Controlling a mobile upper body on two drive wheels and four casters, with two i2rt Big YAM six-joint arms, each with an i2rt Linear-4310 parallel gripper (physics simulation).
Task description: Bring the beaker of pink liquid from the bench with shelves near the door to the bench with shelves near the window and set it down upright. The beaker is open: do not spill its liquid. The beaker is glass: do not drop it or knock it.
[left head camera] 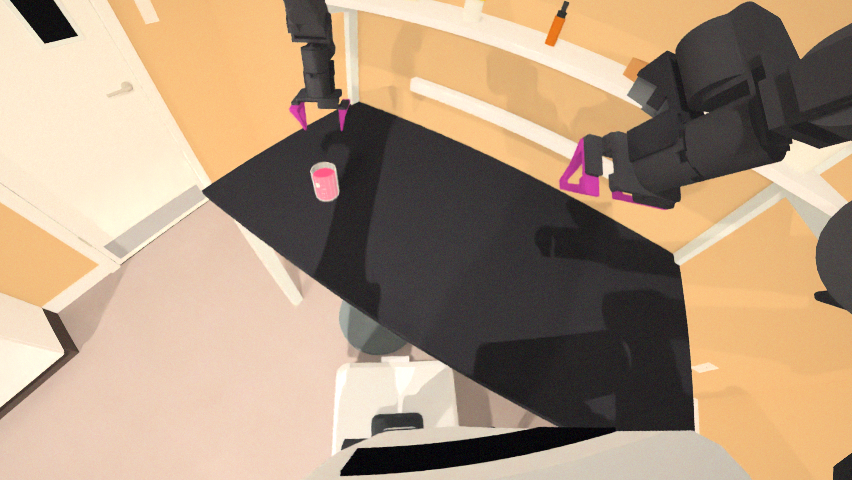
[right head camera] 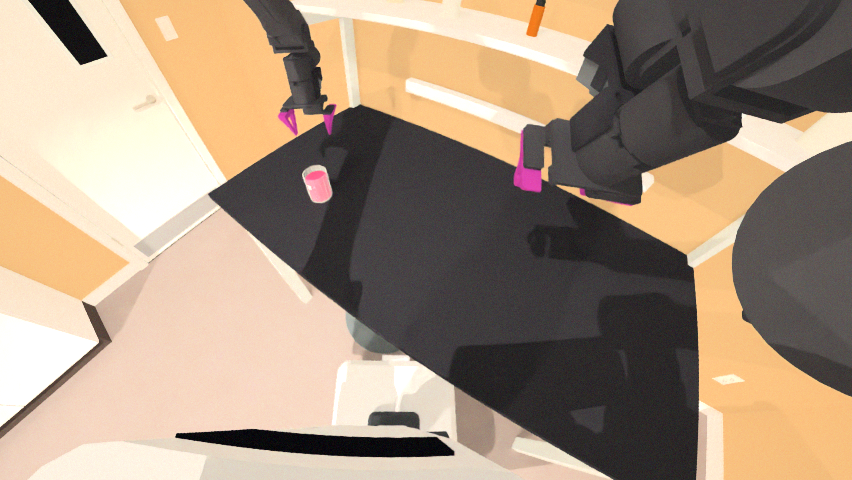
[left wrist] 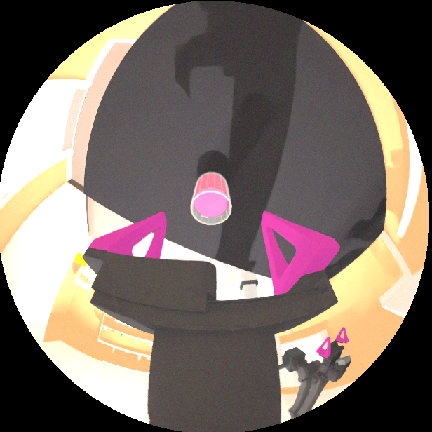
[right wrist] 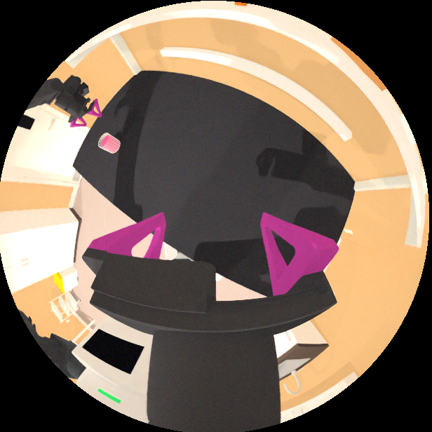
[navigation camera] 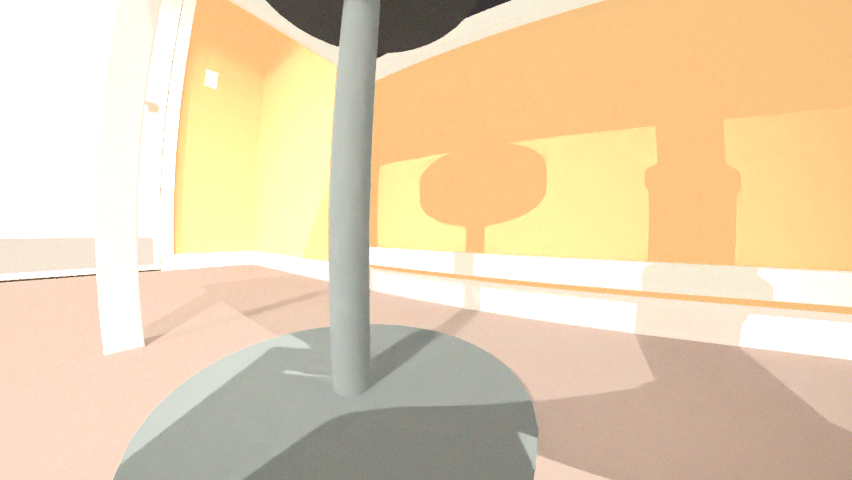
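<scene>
The glass beaker of pink liquid (left head camera: 324,183) (right head camera: 318,186) (left wrist: 211,202) (right wrist: 110,143) stands upright near the left end of the black bench top (left head camera: 453,226) (right head camera: 453,238) (left wrist: 150,125) (right wrist: 200,150). My left gripper (left head camera: 323,128) (right head camera: 312,132) (left wrist: 213,216) (right wrist: 93,120) is open and empty, above the bench. In the left wrist view the beaker appears between and just beyond its fingertips, apart from them. My right gripper (left head camera: 605,195) (right wrist: 212,217) is open and empty, above the bench toward the right, far from the beaker. The bench near the window cannot be made out.
A white shelf (left head camera: 512,44) (right head camera: 494,38) with an orange bottle (left head camera: 555,29) (right head camera: 535,20) runs behind the bench. A door (left head camera: 89,131) (right head camera: 101,137) is at the left. A stool with a round grey base (navigation camera: 333,429) (left head camera: 372,327) stands under the bench, close before my base.
</scene>
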